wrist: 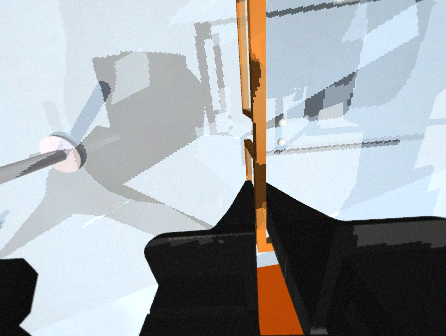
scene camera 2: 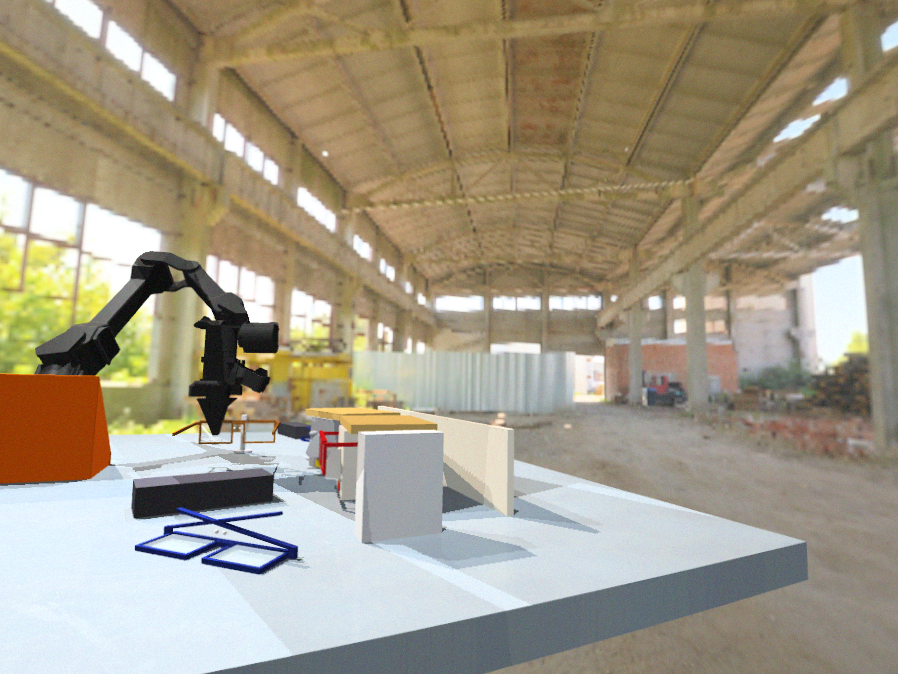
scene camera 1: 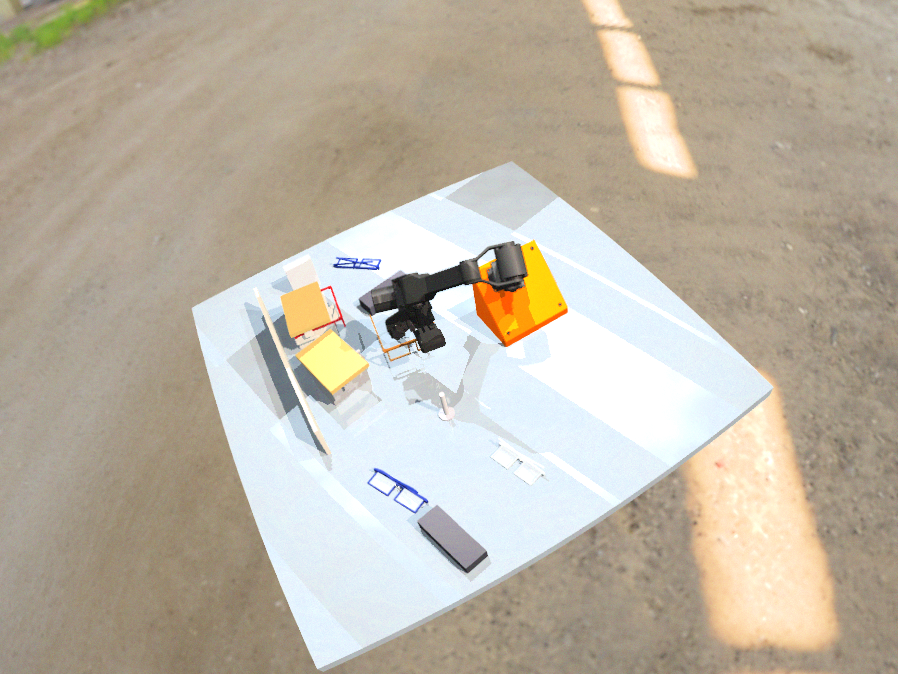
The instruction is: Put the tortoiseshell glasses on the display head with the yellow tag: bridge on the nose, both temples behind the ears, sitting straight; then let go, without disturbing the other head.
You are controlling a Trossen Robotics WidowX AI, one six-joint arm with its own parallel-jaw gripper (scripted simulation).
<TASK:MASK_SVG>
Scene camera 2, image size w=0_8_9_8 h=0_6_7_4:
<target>gripper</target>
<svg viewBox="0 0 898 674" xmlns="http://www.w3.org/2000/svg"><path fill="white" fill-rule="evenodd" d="M204 352L204 357L201 357L201 362L204 363L203 379L195 381L189 386L188 396L202 397L196 399L203 411L212 435L219 435L222 420L225 419L227 409L237 399L229 397L242 396L241 385L250 388L254 392L263 393L271 378L268 377L268 371L263 368L258 368L254 371L245 367L245 360L242 360L242 363L240 363L241 360L236 358L237 353Z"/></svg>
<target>dark case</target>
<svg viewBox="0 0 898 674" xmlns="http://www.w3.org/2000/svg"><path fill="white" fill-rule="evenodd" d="M274 475L262 468L133 479L131 499L133 519L163 514L178 514L178 508L199 511L243 504L272 502Z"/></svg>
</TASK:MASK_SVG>
